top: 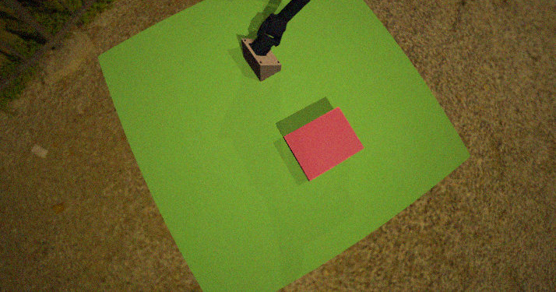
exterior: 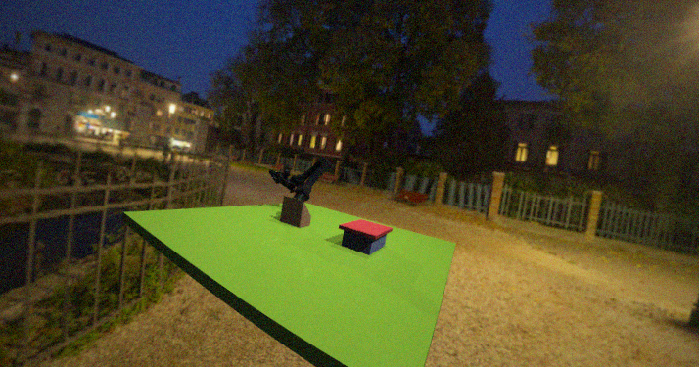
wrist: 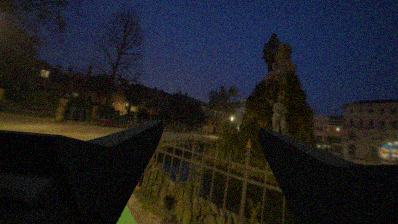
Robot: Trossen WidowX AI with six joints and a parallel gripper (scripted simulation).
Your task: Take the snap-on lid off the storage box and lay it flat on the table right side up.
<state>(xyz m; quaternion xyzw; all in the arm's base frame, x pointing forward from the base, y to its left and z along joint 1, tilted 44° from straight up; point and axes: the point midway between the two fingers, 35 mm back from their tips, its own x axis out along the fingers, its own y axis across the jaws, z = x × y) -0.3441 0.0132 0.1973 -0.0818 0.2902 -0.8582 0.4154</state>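
The red lid is 820 mm ahead of my gripper tip, 170 mm below it and 110 mm to the right of it. Also, from my gripper tip: storage box: 820 mm ahead, 220 mm below, 110 mm to the right.
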